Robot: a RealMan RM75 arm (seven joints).
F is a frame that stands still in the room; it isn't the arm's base.
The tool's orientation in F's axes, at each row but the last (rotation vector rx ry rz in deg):
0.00 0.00 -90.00
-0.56 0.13 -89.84
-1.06 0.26 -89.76
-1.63 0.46 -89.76
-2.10 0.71 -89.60
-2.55 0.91 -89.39
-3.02 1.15 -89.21
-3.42 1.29 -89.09
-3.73 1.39 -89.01
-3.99 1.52 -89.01
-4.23 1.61 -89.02
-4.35 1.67 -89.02
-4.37 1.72 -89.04
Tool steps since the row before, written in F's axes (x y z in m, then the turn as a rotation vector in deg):
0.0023 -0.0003 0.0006 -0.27 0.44 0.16
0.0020 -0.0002 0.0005 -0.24 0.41 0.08
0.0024 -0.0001 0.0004 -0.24 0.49 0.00
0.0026 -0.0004 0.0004 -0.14 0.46 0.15
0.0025 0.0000 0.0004 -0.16 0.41 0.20
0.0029 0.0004 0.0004 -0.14 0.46 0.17
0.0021 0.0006 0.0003 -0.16 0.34 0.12
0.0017 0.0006 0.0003 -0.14 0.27 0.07
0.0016 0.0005 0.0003 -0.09 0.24 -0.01
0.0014 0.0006 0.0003 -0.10 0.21 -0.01
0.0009 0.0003 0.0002 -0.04 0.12 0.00
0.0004 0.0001 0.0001 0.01 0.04 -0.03
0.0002 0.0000 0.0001 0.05 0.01 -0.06
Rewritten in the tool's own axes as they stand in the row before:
0.0003 0.0023 0.0006 -0.44 -0.27 0.16
0.0002 0.0020 0.0005 -0.41 -0.24 0.08
0.0001 0.0024 0.0004 -0.49 -0.24 0.00
0.0004 0.0026 0.0005 -0.46 -0.14 0.15
0.0000 0.0025 0.0005 -0.41 -0.16 0.20
-0.0004 0.0029 0.0005 -0.46 -0.14 0.17
-0.0006 0.0021 0.0004 -0.34 -0.16 0.12
-0.0006 0.0017 0.0004 -0.27 -0.14 0.07
-0.0005 0.0016 0.0004 -0.24 -0.09 -0.01
-0.0006 0.0014 0.0004 -0.21 -0.10 -0.01
-0.0003 0.0009 0.0003 -0.12 -0.04 0.00
-0.0001 0.0004 0.0001 -0.04 0.01 -0.03
0.0000 0.0002 0.0001 -0.01 0.05 -0.06

